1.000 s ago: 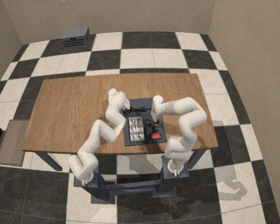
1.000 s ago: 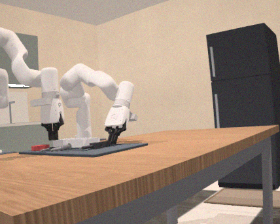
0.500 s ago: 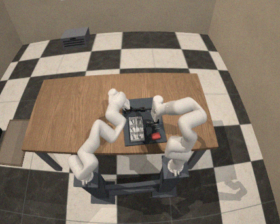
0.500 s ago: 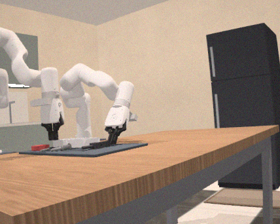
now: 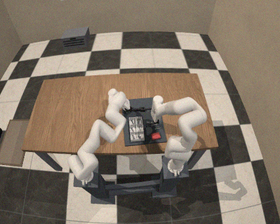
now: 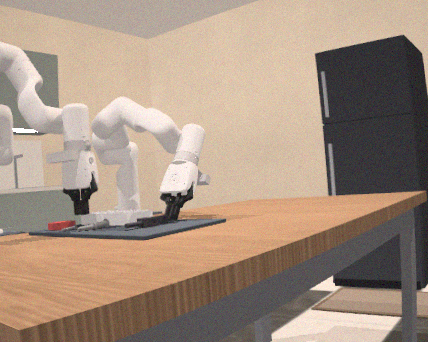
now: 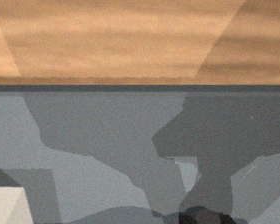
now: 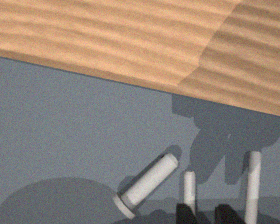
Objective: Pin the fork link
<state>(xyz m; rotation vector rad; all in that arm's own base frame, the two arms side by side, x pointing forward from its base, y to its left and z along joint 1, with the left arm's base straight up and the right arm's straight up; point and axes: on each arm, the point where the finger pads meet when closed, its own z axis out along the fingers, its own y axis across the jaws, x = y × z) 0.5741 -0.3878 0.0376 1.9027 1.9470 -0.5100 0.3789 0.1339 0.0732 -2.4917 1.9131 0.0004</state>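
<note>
Right now my left hand is 60 mm to the left of the eye plate and 20 mm above it. Also, from my left hand: dark mat: 100 mm to the right, 100 mm behind, 30 mm below; fork link: 120 mm to the right, 20 mm below; white parts box: 200 mm behind, 30 mm to the right, 20 mm below.
</note>
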